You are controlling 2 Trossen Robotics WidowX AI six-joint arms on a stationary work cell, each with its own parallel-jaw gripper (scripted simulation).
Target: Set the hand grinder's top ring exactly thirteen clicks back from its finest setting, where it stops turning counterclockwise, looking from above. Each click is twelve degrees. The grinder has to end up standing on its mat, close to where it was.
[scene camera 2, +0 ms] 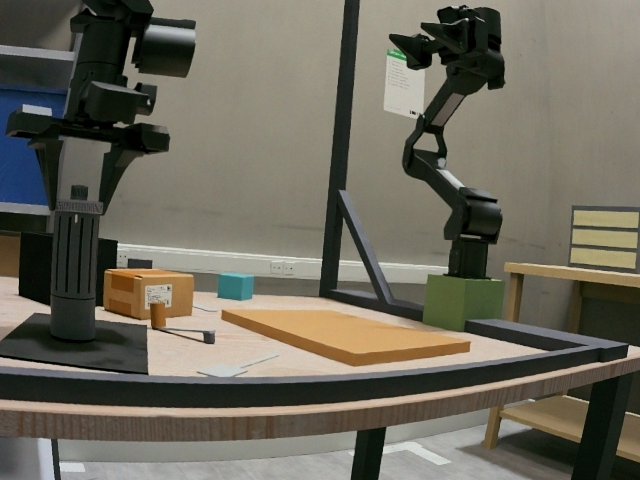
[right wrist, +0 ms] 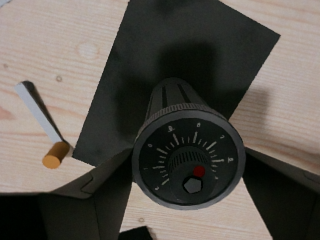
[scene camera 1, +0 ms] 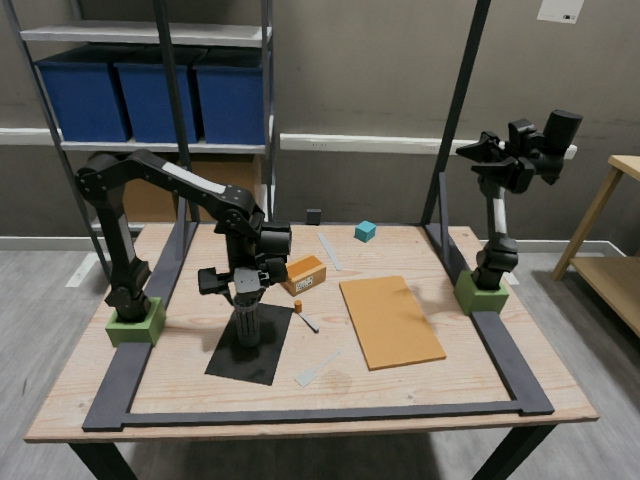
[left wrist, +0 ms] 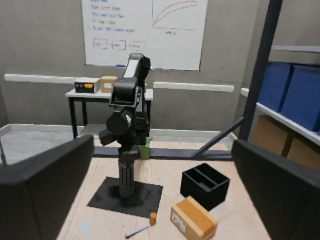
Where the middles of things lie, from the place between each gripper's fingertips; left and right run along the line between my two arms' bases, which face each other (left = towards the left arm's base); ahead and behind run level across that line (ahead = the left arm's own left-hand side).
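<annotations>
Top ring (right wrist: 187, 124): my right hand is 30 mm above it. Measured from my right hand, the dark hand grinder (scene camera 2: 75, 236) is 60 mm below and 10 mm ahead; the crank (scene camera 2: 157, 310) is 160 mm below, 40 mm behind and 150 mm to the left; the black mat (scene camera 1: 258, 364) is 170 mm below and 10 mm to the left.
Orange board (scene camera 2: 356, 341): my left gripper is now 46 cm above it, 12 cm to the left of it and 1 cm short of it. Measured from my left hand, the crank is 45 cm below, 34 cm to the right and 1 cm behind; the teal cube (scene camera 2: 237, 287) is 44 cm below, 8 cm to the right and 38 cm behind; the cardboard box (scene camera 2: 128, 292) is far below, far to the right and a fair way behind.
</annotations>
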